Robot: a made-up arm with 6 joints. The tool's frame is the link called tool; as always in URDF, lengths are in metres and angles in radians. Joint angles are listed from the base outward.
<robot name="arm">
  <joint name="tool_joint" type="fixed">
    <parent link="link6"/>
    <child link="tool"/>
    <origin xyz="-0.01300 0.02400 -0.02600" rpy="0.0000 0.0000 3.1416"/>
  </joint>
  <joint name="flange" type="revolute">
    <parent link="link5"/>
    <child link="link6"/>
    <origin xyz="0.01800 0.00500 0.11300"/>
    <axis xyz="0 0 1"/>
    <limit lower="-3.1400" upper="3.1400"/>
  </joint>
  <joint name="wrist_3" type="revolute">
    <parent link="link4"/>
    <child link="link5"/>
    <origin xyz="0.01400 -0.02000 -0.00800"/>
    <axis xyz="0 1 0"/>
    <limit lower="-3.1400" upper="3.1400"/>
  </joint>
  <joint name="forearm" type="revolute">
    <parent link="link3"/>
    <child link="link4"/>
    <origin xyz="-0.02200 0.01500 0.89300"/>
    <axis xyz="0 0 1"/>
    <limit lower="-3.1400" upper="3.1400"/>
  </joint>
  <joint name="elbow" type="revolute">
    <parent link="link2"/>
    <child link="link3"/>
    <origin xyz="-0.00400 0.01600 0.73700"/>
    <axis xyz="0 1 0"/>
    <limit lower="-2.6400" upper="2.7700"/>
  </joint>
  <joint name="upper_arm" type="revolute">
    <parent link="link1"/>
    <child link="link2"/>
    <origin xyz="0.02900 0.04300 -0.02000"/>
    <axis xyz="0 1 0"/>
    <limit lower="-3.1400" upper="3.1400"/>
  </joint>
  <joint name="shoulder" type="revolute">
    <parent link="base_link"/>
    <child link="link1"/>
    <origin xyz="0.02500 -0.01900 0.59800"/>
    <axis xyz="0 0 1"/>
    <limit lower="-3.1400" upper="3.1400"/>
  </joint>
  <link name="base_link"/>
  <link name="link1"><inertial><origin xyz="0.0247 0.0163 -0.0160"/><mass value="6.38"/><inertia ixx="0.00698" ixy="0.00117" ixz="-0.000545" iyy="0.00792" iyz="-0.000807" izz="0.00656"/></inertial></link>
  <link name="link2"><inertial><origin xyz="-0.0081 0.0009 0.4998"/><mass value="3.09"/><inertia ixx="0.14" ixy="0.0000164" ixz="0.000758" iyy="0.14" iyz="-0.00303" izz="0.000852"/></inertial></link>
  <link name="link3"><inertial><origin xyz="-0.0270 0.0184 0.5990"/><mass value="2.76"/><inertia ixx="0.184" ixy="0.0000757" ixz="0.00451" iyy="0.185" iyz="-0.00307" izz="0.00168"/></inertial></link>
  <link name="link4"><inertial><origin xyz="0.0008 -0.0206 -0.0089"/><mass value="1.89"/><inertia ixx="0.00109" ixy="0" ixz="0" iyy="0.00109" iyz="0" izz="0.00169"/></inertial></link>
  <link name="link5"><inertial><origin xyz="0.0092 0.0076 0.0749"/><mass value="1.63"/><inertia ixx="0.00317" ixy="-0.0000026" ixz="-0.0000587" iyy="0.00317" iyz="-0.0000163" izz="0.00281"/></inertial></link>
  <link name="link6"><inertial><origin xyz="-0.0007 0.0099 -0.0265"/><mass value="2.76"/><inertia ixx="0.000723" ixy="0" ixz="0" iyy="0.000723" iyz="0" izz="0.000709"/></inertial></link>
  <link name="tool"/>
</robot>
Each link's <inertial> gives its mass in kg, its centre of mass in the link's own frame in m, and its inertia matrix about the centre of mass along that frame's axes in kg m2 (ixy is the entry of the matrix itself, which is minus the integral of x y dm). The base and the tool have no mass. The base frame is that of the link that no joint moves.
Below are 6 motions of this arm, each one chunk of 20 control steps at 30 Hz.
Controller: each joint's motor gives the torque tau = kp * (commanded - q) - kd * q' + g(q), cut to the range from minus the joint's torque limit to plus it. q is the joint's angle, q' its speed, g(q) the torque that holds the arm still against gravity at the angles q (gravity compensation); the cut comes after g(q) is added. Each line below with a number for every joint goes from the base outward.
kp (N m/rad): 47 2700 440 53 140 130
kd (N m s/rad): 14 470 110 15 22 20
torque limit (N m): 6.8 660 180 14 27 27
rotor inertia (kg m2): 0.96 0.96 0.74 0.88 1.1 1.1
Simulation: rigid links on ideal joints. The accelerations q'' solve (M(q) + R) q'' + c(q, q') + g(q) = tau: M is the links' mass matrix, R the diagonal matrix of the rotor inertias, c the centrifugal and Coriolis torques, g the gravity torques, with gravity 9.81 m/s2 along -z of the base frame. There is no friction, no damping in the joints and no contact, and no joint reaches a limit. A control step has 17 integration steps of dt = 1/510 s. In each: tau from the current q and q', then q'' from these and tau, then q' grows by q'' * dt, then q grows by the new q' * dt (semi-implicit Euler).
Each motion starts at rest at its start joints. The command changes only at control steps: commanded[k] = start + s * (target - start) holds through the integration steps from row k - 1 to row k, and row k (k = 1, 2, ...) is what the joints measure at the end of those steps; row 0 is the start. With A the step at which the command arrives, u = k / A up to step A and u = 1 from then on. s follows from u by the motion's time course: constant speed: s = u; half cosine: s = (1 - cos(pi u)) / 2; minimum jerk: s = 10 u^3 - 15 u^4 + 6 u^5; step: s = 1 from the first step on.
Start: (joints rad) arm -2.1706 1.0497 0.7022 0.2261 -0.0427 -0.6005
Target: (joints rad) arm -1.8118 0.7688 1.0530 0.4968 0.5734 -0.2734
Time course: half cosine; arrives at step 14
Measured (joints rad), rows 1 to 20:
1: -2.1706 1.0492 0.7029 0.2262 -0.0422 -0.6003
2: -2.1706 1.0474 0.7054 0.2267 -0.0399 -0.5991
3: -2.1706 1.0434 0.7108 0.2282 -0.0336 -0.5959
4: -2.1706 1.0364 0.7195 0.2310 -0.0214 -0.5896
5: -2.1705 1.0263 0.7318 0.2358 -0.0018 -0.5795
6: -2.1702 1.0129 0.7474 0.2427 0.0260 -0.5650
7: -2.1698 0.9963 0.7660 0.2520 0.0620 -0.5461
8: -2.1691 0.9770 0.7870 0.2636 0.1054 -0.5230
9: -2.1682 0.9556 0.8096 0.2775 0.1551 -0.4966
10: -2.1671 0.9329 0.8330 0.2933 0.2090 -0.4676
11: -2.1657 0.9097 0.8562 0.3105 0.2649 -0.4375
12: -2.1639 0.8872 0.8783 0.3286 0.3204 -0.4074
13: -2.1617 0.8662 0.8986 0.3468 0.3729 -0.3789
14: -2.1590 0.8478 0.9161 0.3645 0.4199 -0.3532
15: -2.1557 0.8323 0.9308 0.3812 0.4596 -0.3315
16: -2.1519 0.8195 0.9434 0.3963 0.4915 -0.3140
17: -2.1475 0.8091 0.9544 0.4099 0.5161 -0.3006
18: -2.1425 0.8007 0.9643 0.4219 0.5344 -0.2906
19: -2.1370 0.7940 0.9733 0.4324 0.5477 -0.2836
20: -2.1310 0.7886 0.9815 0.4415 0.5570 -0.2787

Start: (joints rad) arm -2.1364 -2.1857 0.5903 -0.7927 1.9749 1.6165
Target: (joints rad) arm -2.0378 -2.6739 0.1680 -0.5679 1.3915 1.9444
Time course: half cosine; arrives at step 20
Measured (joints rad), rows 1 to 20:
1: -2.1364 -2.1860 0.5905 -0.7926 1.9746 1.6166
2: -2.1364 -2.1871 0.5912 -0.7921 1.9734 1.6172
3: -2.1364 -2.1896 0.5923 -0.7908 1.9702 1.6188
4: -2.1363 -2.1943 0.5933 -0.7884 1.9639 1.6219
5: -2.1362 -2.2017 0.5937 -0.7845 1.9539 1.6270
6: -2.1360 -2.2120 0.5929 -0.7791 1.9394 1.6345
7: -2.1357 -2.2256 0.5901 -0.7720 1.9203 1.6446
8: -2.1353 -2.2427 0.5848 -0.7633 1.8964 1.6574
9: -2.1347 -2.2631 0.5765 -0.7532 1.8681 1.6728
10: -2.1340 -2.2866 0.5649 -0.7419 1.8357 1.6905
11: -2.1329 -2.3130 0.5498 -0.7297 1.7999 1.7103
12: -2.1316 -2.3418 0.5313 -0.7168 1.7613 1.7318
13: -2.1299 -2.3724 0.5094 -0.7037 1.7209 1.7544
14: -2.1279 -2.4043 0.4845 -0.6906 1.6795 1.7778
15: -2.1254 -2.4367 0.4570 -0.6778 1.6381 1.8012
16: -2.1225 -2.4690 0.4275 -0.6657 1.5978 1.8241
17: -2.1191 -2.5004 0.3965 -0.6546 1.5594 1.8460
18: -2.1152 -2.5302 0.3647 -0.6447 1.5239 1.8663
19: -2.1108 -2.5578 0.3328 -0.6362 1.4923 1.8845
20: -2.1060 -2.5824 0.3015 -0.6294 1.4652 1.9002

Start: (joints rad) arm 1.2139 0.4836 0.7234 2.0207 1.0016 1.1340
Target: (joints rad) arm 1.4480 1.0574 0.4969 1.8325 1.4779 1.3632
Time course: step
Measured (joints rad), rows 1 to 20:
1: 1.2164 0.5398 0.6473 2.0204 1.0235 1.1465
2: 1.2203 0.6132 0.5758 2.0215 1.0751 1.1740
3: 1.2244 0.6813 0.5342 2.0197 1.1422 1.2072
4: 1.2286 0.7434 0.5138 2.0132 1.2100 1.2403
5: 1.2329 0.7990 0.5078 2.0018 1.2709 1.2703
6: 1.2370 0.8480 0.5111 1.9864 1.3218 1.2956
7: 1.2411 0.8904 0.5197 1.9681 1.3623 1.3161
8: 1.2451 0.9266 0.5308 1.9484 1.3936 1.3319
9: 1.2491 0.9569 0.5423 1.9282 1.4170 1.3437
10: 1.2532 0.9819 0.5528 1.9086 1.4342 1.3521
11: 1.2575 1.0020 0.5615 1.8905 1.4467 1.3580
12: 1.2619 1.0181 0.5680 1.8741 1.4556 1.3618
13: 1.2666 1.0306 0.5722 1.8600 1.4619 1.3641
14: 1.2715 1.0401 0.5740 1.8481 1.4664 1.3654
15: 1.2766 1.0471 0.5739 1.8385 1.4696 1.3660
16: 1.2821 1.0522 0.5719 1.8310 1.4718 1.3661
17: 1.2877 1.0556 0.5686 1.8254 1.4733 1.3660
18: 1.2936 1.0579 0.5642 1.8216 1.4745 1.3657
19: 1.2998 1.0592 0.5591 1.8191 1.4753 1.3653
20: 1.3061 1.0599 0.5535 1.8179 1.4759 1.3649

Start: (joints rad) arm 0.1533 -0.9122 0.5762 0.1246 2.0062 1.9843
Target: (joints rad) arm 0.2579 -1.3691 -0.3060 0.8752 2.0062 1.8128
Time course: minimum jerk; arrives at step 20
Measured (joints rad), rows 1 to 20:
1: 0.1533 -0.9122 0.5762 0.1246 2.0062 1.9843
2: 0.1533 -0.9125 0.5762 0.1249 2.0061 1.9842
3: 0.1532 -0.9134 0.5760 0.1257 2.0059 1.9838
4: 0.1531 -0.9155 0.5751 0.1280 2.0055 1.9829
5: 0.1529 -0.9195 0.5726 0.1324 2.0047 1.9811
6: 0.1525 -0.9261 0.5674 0.1400 2.0036 1.9781
7: 0.1519 -0.9359 0.5584 0.1516 2.0021 1.9737
8: 0.1511 -0.9494 0.5442 0.1679 2.0003 1.9675
9: 0.1503 -0.9667 0.5239 0.1893 1.9983 1.9596
10: 0.1494 -0.9881 0.4966 0.2159 1.9962 1.9499
11: 0.1486 -1.0131 0.4620 0.2477 1.9941 1.9387
12: 0.1481 -1.0415 0.4201 0.2841 1.9920 1.9263
13: 0.1478 -1.0725 0.3715 0.3245 1.9901 1.9129
14: 0.1480 -1.1055 0.3170 0.3679 1.9885 1.8990
15: 0.1486 -1.1394 0.2579 0.4133 1.9872 1.8852
16: 0.1497 -1.1735 0.1959 0.4597 1.9864 1.8718
17: 0.1512 -1.2065 0.1327 0.5058 1.9862 1.8594
18: 0.1532 -1.2377 0.0700 0.5505 1.9865 1.8483
19: 0.1557 -1.2663 0.0097 0.5930 1.9876 1.8388
20: 0.1584 -1.2916 -0.0468 0.6325 1.9892 1.8309

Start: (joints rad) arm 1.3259 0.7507 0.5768 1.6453 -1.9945 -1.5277
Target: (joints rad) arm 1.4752 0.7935 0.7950 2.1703 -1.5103 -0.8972
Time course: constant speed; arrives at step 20
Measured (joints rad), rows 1 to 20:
1: 1.3259 0.7507 0.5772 1.6460 -1.9931 -1.5259
2: 1.3260 0.7507 0.5782 1.6482 -1.9886 -1.5202
3: 1.3261 0.7510 0.5800 1.6525 -1.9806 -1.5098
4: 1.3263 0.7515 0.5827 1.6590 -1.9691 -1.4948
5: 1.3265 0.7523 0.5863 1.6678 -1.9545 -1.4757
6: 1.3269 0.7533 0.5909 1.6787 -1.9373 -1.4531
7: 1.3274 0.7546 0.5965 1.6916 -1.9181 -1.4278
8: 1.3280 0.7561 0.6029 1.7063 -1.8973 -1.4004
9: 1.3288 0.7578 0.6100 1.7227 -1.8754 -1.3715
10: 1.3297 0.7597 0.6179 1.7405 -1.8526 -1.3414
11: 1.3308 0.7617 0.6264 1.7596 -1.8292 -1.3107
12: 1.3320 0.7639 0.6354 1.7799 -1.8054 -1.2795
13: 1.3334 0.7661 0.6449 1.8011 -1.7814 -1.2480
14: 1.3350 0.7684 0.6547 1.8231 -1.7572 -1.2164
15: 1.3369 0.7708 0.6649 1.8459 -1.7330 -1.1846
16: 1.3389 0.7731 0.6752 1.8692 -1.7087 -1.1529
17: 1.3411 0.7755 0.6858 1.8930 -1.6843 -1.1212
18: 1.3436 0.7779 0.6965 1.9173 -1.6600 -1.0895
19: 1.3464 0.7802 0.7074 1.9419 -1.6357 -1.0579
20: 1.3493 0.7826 0.7183 1.9667 -1.6114 -1.0262

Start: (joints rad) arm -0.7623 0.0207 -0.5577 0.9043 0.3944 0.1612
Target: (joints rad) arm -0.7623 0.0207 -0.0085 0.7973 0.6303 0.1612
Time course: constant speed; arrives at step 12
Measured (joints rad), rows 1 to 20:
1: -0.7621 0.0197 -0.5552 0.9042 0.3955 0.1612
2: -0.7614 0.0181 -0.5492 0.9037 0.3989 0.1612
3: -0.7600 0.0162 -0.5396 0.9028 0.4050 0.1612
4: -0.7578 0.0143 -0.5262 0.9013 0.4138 0.1613
5: -0.7550 0.0126 -0.5090 0.8991 0.4250 0.1613
6: -0.7515 0.0111 -0.4882 0.8961 0.4383 0.1614
7: -0.7476 0.0100 -0.4639 0.8924 0.4533 0.1614
8: -0.7433 0.0093 -0.4364 0.8880 0.4696 0.1614
9: -0.7390 0.0088 -0.4060 0.8829 0.4870 0.1615
10: -0.7347 0.0087 -0.3730 0.8771 0.5051 0.1615
11: -0.7309 0.0088 -0.3377 0.8708 0.5238 0.1615
12: -0.7275 0.0092 -0.3005 0.8639 0.5428 0.1615
13: -0.7254 0.0108 -0.2642 0.8567 0.5611 0.1615
14: -0.7251 0.0131 -0.2300 0.8494 0.5773 0.1615
15: -0.7272 0.0159 -0.1982 0.8423 0.5910 0.1615
16: -0.7313 0.0186 -0.1693 0.8357 0.6022 0.1614
17: -0.7371 0.0213 -0.1432 0.8295 0.6110 0.1614
18: -0.7439 0.0236 -0.1200 0.8240 0.6179 0.1613
19: -0.7510 0.0256 -0.0997 0.8191 0.6230 0.1612
20: -0.7581 0.0272 -0.0821 0.8147 0.6268 0.1611

